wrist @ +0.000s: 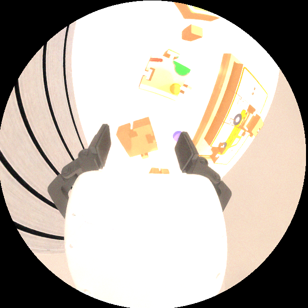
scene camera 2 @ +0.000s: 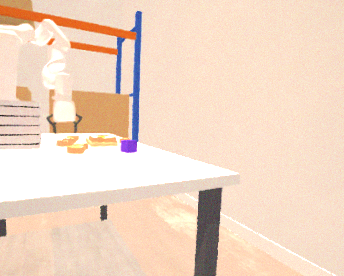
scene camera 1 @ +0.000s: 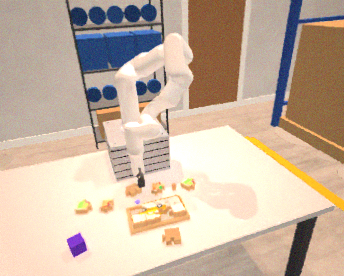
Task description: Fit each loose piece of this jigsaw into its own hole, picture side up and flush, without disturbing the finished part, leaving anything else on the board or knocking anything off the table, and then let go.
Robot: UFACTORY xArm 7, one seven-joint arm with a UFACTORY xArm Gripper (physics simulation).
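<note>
My gripper [scene camera 1: 141, 181] [scene camera 2: 65, 130] [wrist: 144, 136] is open and empty, above a loose orange-brown jigsaw piece [scene camera 1: 133, 190] [wrist: 137, 138]; no picture is clear on it. A loose piece with green, red and yellow marks [scene camera 1: 158, 188] [wrist: 162, 80] lies beside it. Other loose pieces are one with green at the right [scene camera 1: 188, 183], one with green at the left [scene camera 1: 83, 206], a smaller-looking one [scene camera 1: 106, 205] and a brown one [scene camera 1: 171, 236] [wrist: 254, 124] in front of the board. The board [scene camera 1: 160, 224] [scene camera 2: 102, 143] [wrist: 215, 102] shows a yellow vehicle and brown gaps.
A purple cube [scene camera 1: 77, 244] [scene camera 2: 129, 146] stands at the front left. A purple disc [scene camera 1: 137, 202] [wrist: 178, 135] lies between the near piece and the board. A small orange block [scene camera 1: 174, 187] [wrist: 192, 33] stands behind the board. A grey slatted cabinet [scene camera 1: 142, 159] stands behind the gripper.
</note>
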